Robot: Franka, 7 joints.
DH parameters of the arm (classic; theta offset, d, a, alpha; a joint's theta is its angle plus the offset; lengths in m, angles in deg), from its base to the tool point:
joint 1: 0 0.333 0 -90
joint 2: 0 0 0 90
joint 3: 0 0.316 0.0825 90
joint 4: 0 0 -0.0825 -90
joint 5: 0 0.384 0 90
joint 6: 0 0 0.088 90
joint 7: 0 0.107 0 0
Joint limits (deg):
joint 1: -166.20..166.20
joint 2: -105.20..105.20
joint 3: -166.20..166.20
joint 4: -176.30..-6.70
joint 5: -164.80..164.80
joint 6: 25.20..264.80
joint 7: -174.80..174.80
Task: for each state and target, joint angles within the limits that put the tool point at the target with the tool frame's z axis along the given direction. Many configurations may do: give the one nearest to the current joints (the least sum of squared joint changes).
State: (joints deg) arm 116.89 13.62 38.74 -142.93 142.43 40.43 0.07
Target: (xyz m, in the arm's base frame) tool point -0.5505 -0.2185 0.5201 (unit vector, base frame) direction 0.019 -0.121 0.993
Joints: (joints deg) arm 148.64 25.60 54.69 -115.54 145.99 55.72 0.07
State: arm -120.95 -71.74 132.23 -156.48 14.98 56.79 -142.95
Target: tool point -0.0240 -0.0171 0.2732 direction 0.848 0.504 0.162
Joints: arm -166.20 -104.61 152.27 -176.27 9.40 25.55 -142.95
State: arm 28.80 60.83 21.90 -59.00 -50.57 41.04 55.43
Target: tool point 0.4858 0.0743 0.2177 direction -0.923 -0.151 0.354
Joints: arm 29.90 52.82 -24.33 -86.20 -4.60 25.20 55.43
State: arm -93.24 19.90 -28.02 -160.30 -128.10 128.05 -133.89
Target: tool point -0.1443 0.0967 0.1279 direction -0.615 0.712 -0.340
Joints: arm -81.01 63.00 -51.60 -176.30 -129.70 152.51 -133.89
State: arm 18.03 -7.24 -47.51 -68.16 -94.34 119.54 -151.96
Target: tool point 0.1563 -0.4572 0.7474 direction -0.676 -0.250 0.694
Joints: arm -13.04 -18.51 -39.89 -114.63 -145.37 68.45 -151.96
